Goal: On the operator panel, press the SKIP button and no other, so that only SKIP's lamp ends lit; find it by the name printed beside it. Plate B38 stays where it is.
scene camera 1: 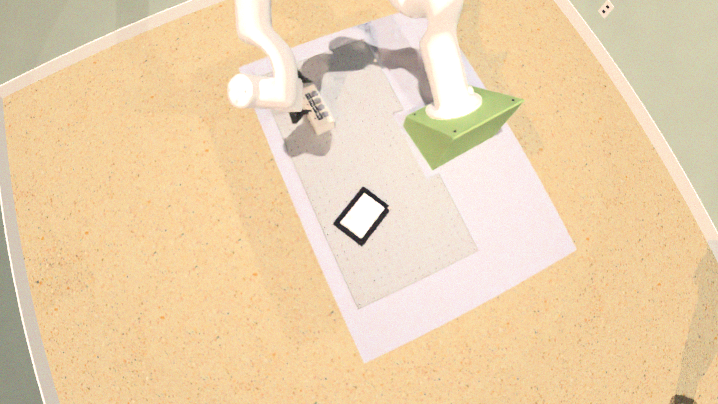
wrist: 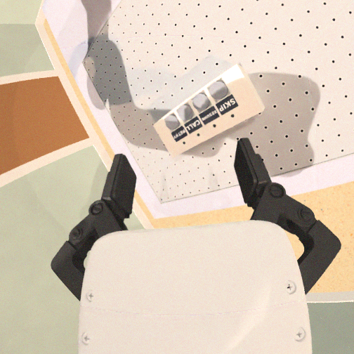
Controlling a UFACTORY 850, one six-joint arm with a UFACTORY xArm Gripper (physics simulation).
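The operator panel [scene camera 1: 323, 125] [wrist: 246, 103] is a cream box with several round grey buttons in a row. In the wrist view the SKIP button [wrist: 218, 89] is at the right end, beside its dark SKIP label [wrist: 227, 105]. The RESUME button [wrist: 200, 101], CALL button [wrist: 184, 111] and RETRY button [wrist: 172, 121] follow leftward. The small lamp dots look dark. My gripper [scene camera 1: 304, 95] [wrist: 181, 157] is open and empty, above the panel's label side. A white plate with a black border [scene camera 1: 361, 216] lies apart from the panel; no B38 label is readable.
The panel stands on a grey perforated board [scene camera 1: 401, 251] [wrist: 300, 30] on a pale mat [scene camera 1: 517, 200]. The arm's green wedge base [scene camera 1: 446, 145] stands right of the panel in the scene view. The arm's shadows fall around the panel.
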